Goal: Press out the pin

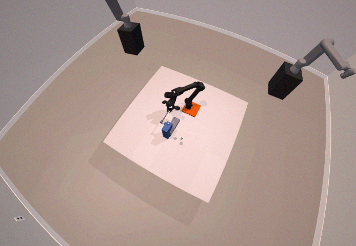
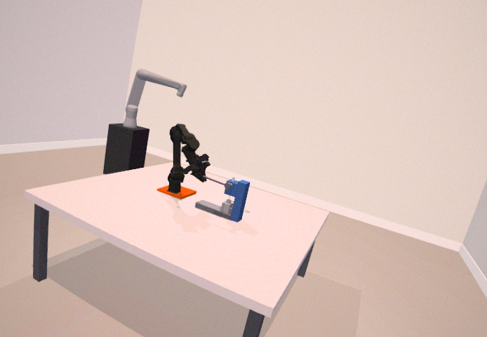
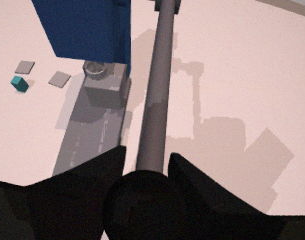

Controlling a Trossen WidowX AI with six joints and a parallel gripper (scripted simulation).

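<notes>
Right now the lever is 5 cm ahead of my gripper tip and 2 cm above it. Also, from my gripper tip: pale pin: 16 cm below, 13 cm ahead, 6 cm to the left.
</notes>
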